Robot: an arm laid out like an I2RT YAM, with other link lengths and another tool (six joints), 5 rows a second.
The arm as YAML. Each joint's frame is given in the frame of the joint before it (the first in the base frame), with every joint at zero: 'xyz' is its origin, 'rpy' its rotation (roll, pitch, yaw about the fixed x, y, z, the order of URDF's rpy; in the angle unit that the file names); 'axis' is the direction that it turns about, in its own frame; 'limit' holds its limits. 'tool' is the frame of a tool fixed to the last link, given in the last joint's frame.
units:
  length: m
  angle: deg
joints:
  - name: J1
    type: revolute
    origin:
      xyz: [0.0, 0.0, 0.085]
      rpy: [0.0, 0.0, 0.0]
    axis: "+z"
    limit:
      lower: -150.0
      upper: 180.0
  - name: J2
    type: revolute
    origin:
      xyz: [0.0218, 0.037, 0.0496]
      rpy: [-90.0, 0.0, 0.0]
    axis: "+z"
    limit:
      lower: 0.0
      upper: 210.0
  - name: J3
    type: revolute
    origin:
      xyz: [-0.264, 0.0, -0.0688]
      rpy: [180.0, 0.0, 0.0]
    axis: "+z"
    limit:
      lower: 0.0
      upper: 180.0
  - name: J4
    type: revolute
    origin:
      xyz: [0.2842, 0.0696, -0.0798]
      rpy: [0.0, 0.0, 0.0]
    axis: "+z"
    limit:
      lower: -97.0
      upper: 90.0
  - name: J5
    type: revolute
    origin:
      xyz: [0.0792, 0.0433, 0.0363]
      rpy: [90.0, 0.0, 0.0]
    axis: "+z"
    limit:
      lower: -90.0
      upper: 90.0
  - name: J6
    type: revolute
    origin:
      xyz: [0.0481, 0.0, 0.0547]
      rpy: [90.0, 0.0, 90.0]
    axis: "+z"
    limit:
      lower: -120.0
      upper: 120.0
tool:
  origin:
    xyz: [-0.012, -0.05, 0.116]
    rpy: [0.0, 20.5, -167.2]
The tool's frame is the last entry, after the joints.
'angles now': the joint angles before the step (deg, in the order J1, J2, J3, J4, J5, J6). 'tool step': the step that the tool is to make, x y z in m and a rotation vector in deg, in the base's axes. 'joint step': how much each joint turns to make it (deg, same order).
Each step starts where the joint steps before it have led.
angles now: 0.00 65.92 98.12 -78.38 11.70 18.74
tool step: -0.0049 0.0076 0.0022 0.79 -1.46 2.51
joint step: -0.01 -2.08 -1.65 1.26 -2.33 -1.26
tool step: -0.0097 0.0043 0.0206 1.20 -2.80 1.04
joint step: 0.00 -0.65 3.06 -0.93 -1.58 0.16
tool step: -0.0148 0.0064 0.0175 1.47 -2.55 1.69
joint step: 0.03 -1.45 2.31 -1.22 -2.22 0.04
